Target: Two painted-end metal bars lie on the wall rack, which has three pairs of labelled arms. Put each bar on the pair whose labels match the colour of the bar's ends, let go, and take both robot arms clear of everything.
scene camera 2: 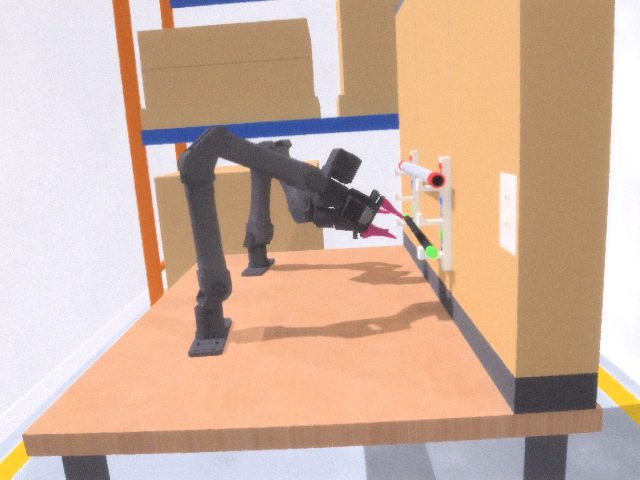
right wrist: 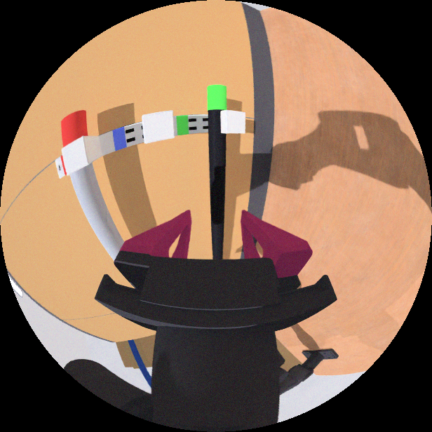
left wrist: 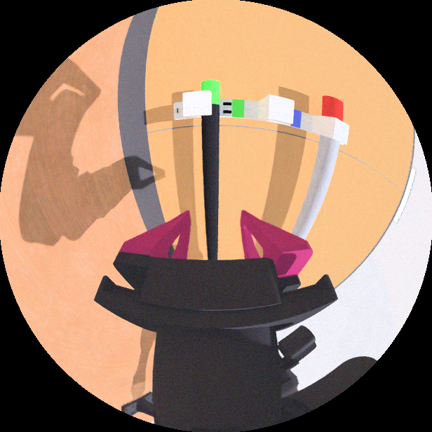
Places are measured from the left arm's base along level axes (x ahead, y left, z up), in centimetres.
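Where they show: left gripper, fingertip midpoint: (scene camera 2: 389, 221); right gripper, fingertip midpoint: (scene camera 2: 401, 228); left arm's base at its link origin: (scene camera 2: 258, 268); right arm's base at its link origin: (scene camera 2: 211, 338).
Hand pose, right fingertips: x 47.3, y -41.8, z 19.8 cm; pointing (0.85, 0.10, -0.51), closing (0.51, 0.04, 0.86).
Each offset is from my right fingertips to the centre of the thing. Level surfaces: height alone.
The black bar with green ends {dx +4.1, dy +12.0, dz -3.3 cm} (scene camera 2: 417, 232) (left wrist: 210, 185) (right wrist: 217, 190) lies on the lowest pair of arms of the white wall rack {dx +7.1, dy -7.6, dz +4.2 cm} (scene camera 2: 447, 214) (left wrist: 281, 110) (right wrist: 158, 126), beside the green labels (left wrist: 238, 108) (right wrist: 182, 125). The white bar with red ends {dx +4.7, dy +12.8, dz +12.2 cm} (scene camera 2: 417, 171) (left wrist: 322, 175) (right wrist: 95, 200) lies on the top pair, at the red labels. The middle pair, with blue labels (left wrist: 297, 118) (right wrist: 119, 139), is bare. My left gripper (left wrist: 215, 215) and right gripper (scene camera 2: 400, 227) (right wrist: 215, 212) are partly open and empty, in front of the black bar. The left one is mostly hidden in the scene view.
The tan wall panel (scene camera 2: 480, 129) with a dark base strip (scene camera 2: 483, 351) stands behind the rack on the wooden table {dz -19.8 cm} (scene camera 2: 310, 387). A white outlet plate {dx +15.0, dy -43.8, dz +10.2 cm} (scene camera 2: 507, 214) is on the panel's near part. Large cardboard boxes (scene camera 2: 227, 77) stand on shelving behind the arms.
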